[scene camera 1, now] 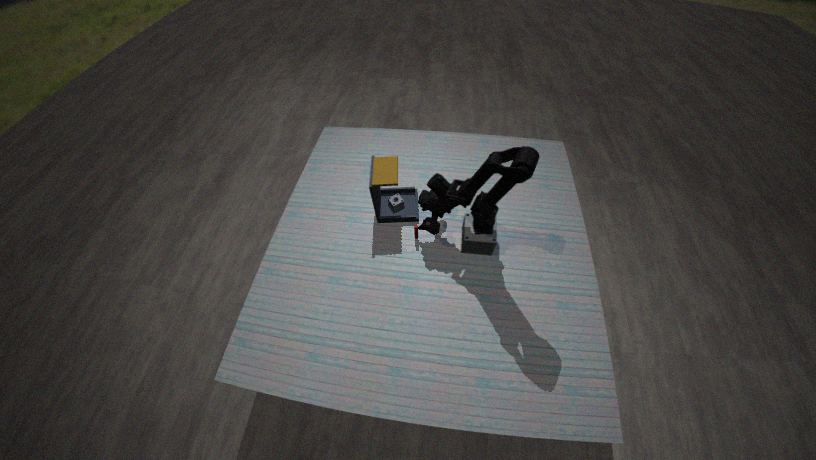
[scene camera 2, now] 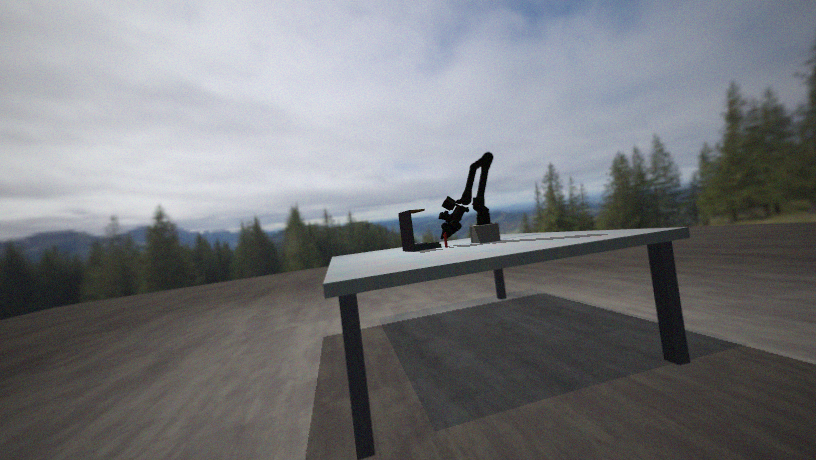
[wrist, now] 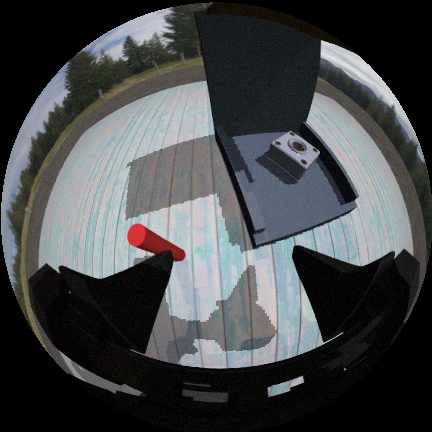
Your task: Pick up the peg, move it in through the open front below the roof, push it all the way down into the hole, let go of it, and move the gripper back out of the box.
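On a box, (scene camera 1: pixel 384 213) and (wrist: pixel 247 141) are the same spot.
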